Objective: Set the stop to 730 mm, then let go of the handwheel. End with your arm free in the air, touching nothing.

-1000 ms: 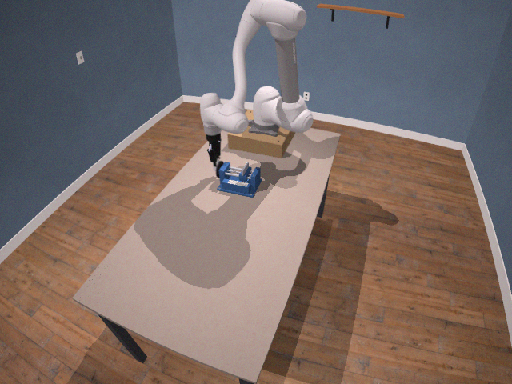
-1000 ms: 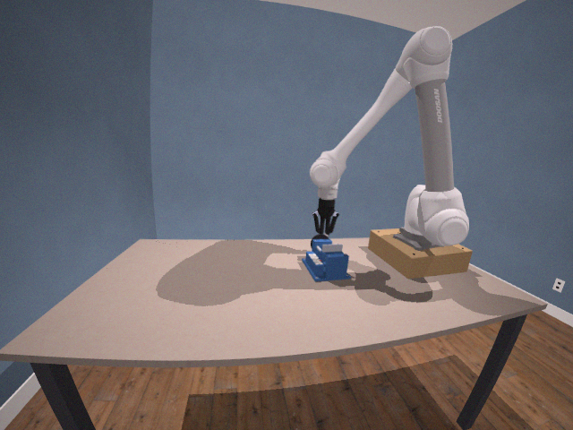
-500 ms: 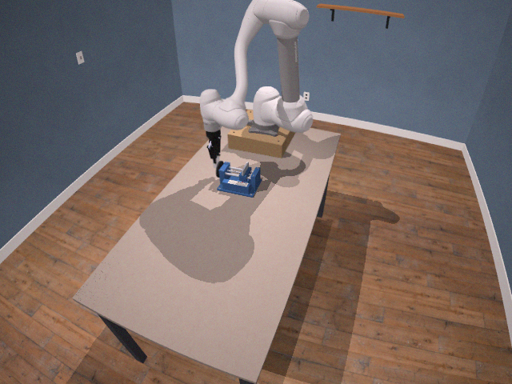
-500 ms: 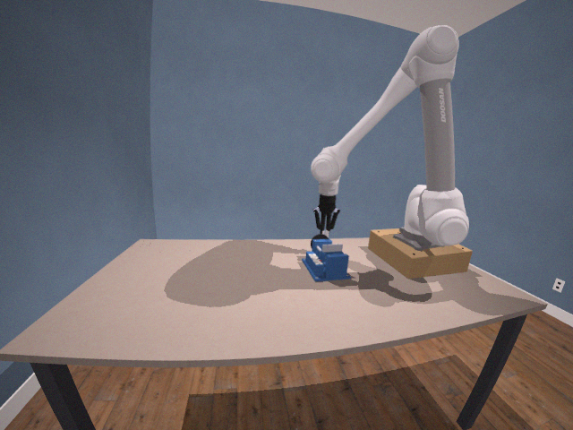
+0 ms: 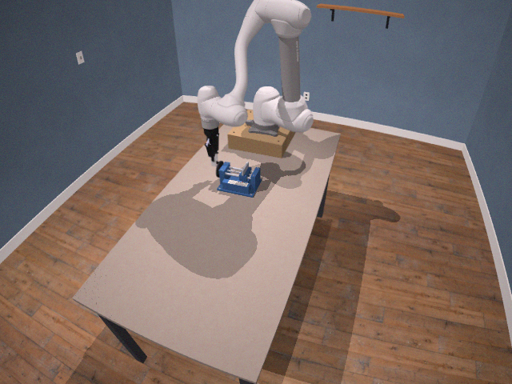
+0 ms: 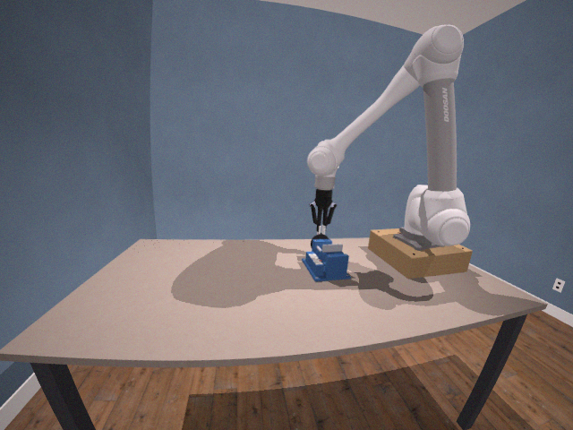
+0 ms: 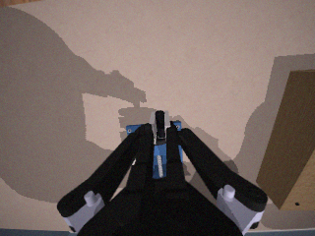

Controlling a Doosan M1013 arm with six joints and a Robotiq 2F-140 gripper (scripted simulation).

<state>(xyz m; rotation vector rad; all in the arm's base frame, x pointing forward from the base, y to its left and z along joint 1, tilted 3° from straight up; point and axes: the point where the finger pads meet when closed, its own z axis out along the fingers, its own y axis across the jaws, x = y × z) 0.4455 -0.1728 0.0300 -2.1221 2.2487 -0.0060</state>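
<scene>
Right now my hand is 20 mm to the right of the black handwheel and 20 mm above it. Round my hand: grey stop block (180 mm to the left, 40 mm ahead, 30 mm below).
</scene>
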